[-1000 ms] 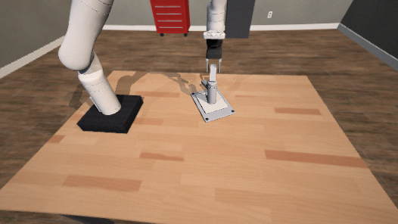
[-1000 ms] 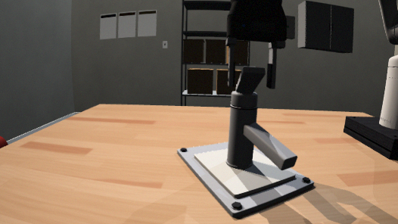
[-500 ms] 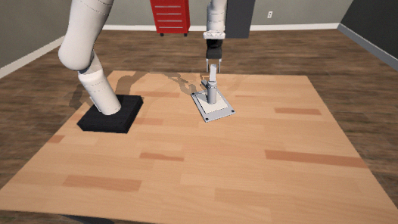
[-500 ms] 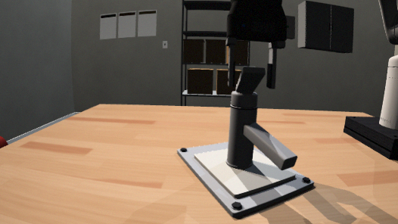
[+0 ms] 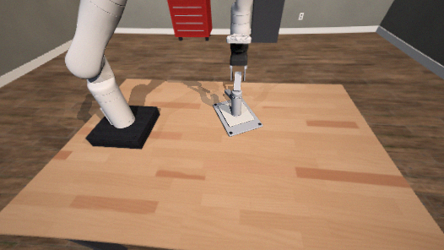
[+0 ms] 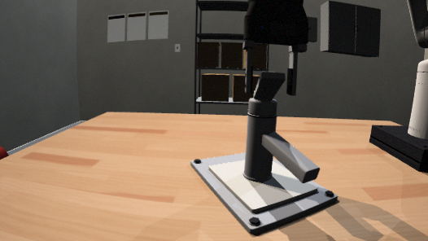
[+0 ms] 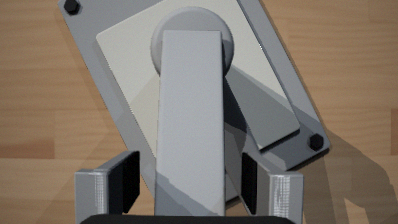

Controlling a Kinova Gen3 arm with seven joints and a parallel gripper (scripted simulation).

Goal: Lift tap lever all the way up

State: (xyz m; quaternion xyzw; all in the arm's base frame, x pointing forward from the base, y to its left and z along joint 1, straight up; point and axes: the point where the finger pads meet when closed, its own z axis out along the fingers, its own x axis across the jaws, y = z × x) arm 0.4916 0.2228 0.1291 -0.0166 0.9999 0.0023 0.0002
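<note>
Right now my hand is 30 mm to the left of the lever and 10 mm above it. From my hand the other things lie so: grey tap 10 mm behind, 40 mm to the right, 60 mm below.
</note>
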